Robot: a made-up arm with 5 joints.
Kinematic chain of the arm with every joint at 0, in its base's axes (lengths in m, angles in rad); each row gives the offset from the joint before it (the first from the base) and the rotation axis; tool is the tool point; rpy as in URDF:
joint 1: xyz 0 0 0.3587 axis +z
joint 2: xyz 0 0 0 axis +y
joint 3: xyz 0.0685 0 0.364 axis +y
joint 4: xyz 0.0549 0 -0.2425 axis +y
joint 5: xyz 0.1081 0 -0.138 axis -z
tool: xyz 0 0 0 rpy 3.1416 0 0
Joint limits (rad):
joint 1: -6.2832..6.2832
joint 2: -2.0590..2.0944
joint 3: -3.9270..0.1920
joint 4: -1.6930..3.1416
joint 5: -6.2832..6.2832
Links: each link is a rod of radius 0.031 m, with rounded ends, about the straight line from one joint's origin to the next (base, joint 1, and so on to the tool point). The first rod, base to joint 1, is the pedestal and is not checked.
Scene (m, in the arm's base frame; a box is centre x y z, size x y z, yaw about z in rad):
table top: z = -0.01
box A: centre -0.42 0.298 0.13 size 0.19 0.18 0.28 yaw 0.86
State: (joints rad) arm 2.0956 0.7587 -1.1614 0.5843 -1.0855
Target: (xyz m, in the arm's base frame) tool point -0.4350 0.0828 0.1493
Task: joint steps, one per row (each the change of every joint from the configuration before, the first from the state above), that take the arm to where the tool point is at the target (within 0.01 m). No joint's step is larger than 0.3 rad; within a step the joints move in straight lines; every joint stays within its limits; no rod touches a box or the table.
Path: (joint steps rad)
1: 0.0426 -0.0960 -0.2137 0.1824 0.0660
2: 0.0427 -0.0961 -0.2138 0.1824 0.0660
3: 0.0426 -0.0960 -0.2137 0.1824 0.0661
4: 0.2831 0.0824 0.1603 -0.1473 0.0651
5: 0.2831 0.0823 0.1603 -0.1474 0.0652
6: 0.2831 0.0824 0.1603 -0.1473 0.0652
7: -0.0597 0.0597 0.1579 -0.0192 -0.1968
8: -0.0596 0.0598 0.1579 -0.0192 -0.1968

